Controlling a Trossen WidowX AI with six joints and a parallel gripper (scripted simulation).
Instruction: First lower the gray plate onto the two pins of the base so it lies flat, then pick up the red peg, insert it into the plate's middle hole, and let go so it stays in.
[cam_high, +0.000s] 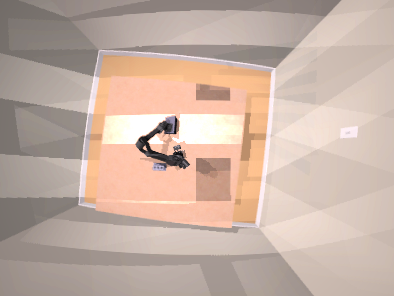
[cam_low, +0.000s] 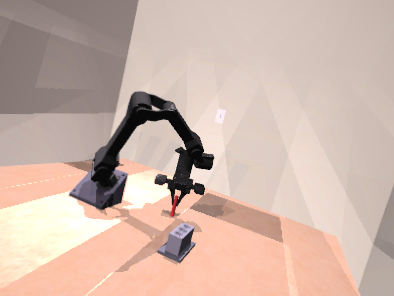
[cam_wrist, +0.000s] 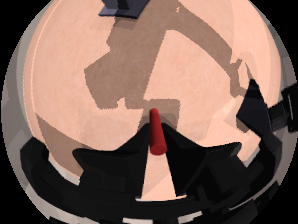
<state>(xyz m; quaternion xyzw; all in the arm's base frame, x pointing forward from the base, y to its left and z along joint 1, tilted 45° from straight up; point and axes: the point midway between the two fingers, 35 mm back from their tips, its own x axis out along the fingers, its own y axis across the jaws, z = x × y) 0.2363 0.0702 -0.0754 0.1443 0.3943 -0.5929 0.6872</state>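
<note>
The gray plate is 19 cm to the right of my gripper tip and 12 cm ahead of it. From my gripper tip the other things lie so: red peg (right at my gripper tip); then dark base (19 cm to the right, 11 cm ahead, 3 cm below).
</note>
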